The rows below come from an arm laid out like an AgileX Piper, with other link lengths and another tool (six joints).
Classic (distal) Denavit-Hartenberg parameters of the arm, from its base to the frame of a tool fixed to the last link. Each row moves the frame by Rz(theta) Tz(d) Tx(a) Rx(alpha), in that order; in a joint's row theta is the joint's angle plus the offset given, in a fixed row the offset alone. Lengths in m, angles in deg.
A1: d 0.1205; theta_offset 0; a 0; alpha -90
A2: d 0; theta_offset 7.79; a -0.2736; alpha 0
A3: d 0; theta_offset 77.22; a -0.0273; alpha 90
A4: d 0.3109; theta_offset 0; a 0; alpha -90
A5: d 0; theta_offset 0; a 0; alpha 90
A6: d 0.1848; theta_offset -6.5; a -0.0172; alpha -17
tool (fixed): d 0.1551; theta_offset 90; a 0; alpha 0
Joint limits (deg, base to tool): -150..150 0..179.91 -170..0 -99.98..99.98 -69.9..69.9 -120..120
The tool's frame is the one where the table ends.
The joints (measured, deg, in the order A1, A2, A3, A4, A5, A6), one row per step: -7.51, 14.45, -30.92, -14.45, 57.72, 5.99; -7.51, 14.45, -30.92, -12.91, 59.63, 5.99; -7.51, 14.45, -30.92, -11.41, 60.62, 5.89; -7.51, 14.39, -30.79, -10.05, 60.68, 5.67; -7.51, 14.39, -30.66, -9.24, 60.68, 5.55; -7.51, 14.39, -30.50, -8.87, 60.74, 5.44; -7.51, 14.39, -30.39, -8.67, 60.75, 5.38
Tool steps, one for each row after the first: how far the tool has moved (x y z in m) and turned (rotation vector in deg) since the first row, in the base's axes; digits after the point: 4 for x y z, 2 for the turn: -0.0053, 0.0068, -0.0095, 1.83, 1.63, 0.14; -0.0077, 0.0139, -0.0146, 3.33, 2.43, 0.57; -0.0072, 0.0207, -0.0161, 4.43, 2.46, 1.21; -0.0069, 0.0248, -0.0175, 5.10, 2.53, 1.59; -0.0071, 0.0267, -0.0193, 5.39, 2.73, 1.79; -0.0071, 0.0277, -0.0205, 5.55, 2.84, 1.89
